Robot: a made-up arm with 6 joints. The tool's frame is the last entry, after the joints.
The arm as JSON. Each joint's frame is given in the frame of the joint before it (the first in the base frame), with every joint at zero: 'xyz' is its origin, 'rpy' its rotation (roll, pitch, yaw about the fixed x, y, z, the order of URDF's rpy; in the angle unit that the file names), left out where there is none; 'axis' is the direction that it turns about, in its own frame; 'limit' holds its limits. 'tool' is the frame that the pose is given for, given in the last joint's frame.
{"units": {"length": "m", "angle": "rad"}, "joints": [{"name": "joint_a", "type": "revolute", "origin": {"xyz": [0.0, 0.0, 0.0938]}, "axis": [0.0, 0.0, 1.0], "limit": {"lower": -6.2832, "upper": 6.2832}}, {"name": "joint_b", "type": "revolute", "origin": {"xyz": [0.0, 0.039, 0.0], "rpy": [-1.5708, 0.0, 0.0]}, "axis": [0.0, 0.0, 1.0], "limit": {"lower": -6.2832, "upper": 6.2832}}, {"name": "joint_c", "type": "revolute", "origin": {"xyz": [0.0, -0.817, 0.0]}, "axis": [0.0, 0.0, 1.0], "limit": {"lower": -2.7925, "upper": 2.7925}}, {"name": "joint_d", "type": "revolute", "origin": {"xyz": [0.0, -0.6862, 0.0], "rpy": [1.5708, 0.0, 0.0]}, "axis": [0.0, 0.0, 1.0], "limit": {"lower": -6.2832, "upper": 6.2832}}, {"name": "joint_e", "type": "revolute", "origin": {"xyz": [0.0, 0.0, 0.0], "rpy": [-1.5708, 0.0, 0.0]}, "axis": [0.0, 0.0, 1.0], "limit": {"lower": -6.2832, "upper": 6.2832}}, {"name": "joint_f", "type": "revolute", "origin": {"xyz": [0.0, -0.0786, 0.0], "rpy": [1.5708, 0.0, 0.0]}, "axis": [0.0, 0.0, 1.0], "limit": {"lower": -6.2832, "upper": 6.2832}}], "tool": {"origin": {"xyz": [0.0, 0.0, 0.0]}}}
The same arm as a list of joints. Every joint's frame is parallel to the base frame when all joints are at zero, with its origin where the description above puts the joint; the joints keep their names.
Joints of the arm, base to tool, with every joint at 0 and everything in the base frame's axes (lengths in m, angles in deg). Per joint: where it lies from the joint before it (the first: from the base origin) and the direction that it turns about. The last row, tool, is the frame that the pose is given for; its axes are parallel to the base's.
joint_a: axis +z origin 0 0 0.0938
joint_b: axis +y origin 0 0.039 0
joint_c: axis +y origin 0 0 0.817
joint_d: axis +z origin 0 0 0.6862
joint_e: axis +y origin 0 0 0
joint_f: axis +z origin 0 0 0.0786
tool: origin 0 0 0
Joint limits (deg, base to tool): -360..360 -360..360 -160..160 -360..360 -360..360 -360..360

